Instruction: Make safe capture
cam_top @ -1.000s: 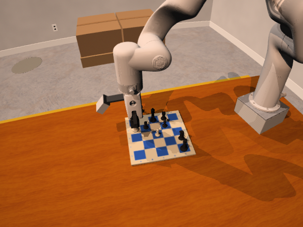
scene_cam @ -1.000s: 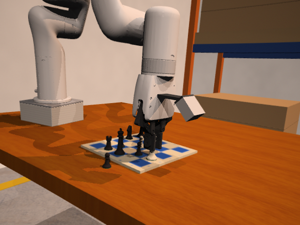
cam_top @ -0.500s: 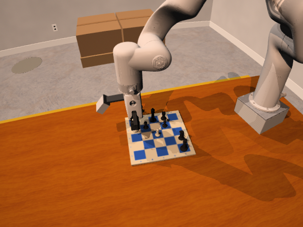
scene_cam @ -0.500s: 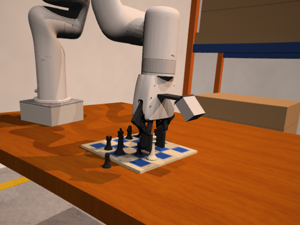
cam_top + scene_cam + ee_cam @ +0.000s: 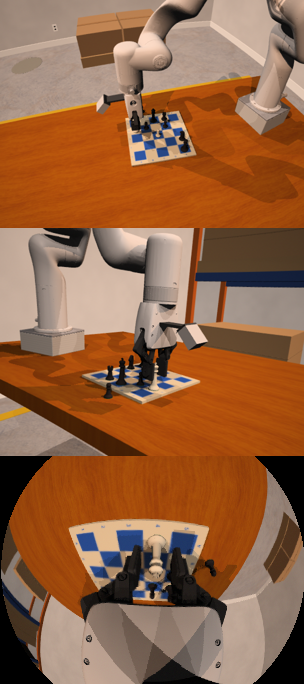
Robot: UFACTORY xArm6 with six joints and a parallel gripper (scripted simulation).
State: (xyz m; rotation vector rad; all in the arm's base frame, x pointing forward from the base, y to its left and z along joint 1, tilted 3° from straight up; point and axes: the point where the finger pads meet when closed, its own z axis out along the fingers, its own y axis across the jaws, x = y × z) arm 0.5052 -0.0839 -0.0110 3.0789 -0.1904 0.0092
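The tall white piece lies 2 cm below my hand. Also, from my hand: white pawn: 7 cm behind, 5 cm to the left, 3 cm below; then blue-and-cream chessboard: 7 cm behind, 5 cm to the left, 5 cm below; then black tall piece: 8 cm behind, 3 cm to the right, 2 cm below.
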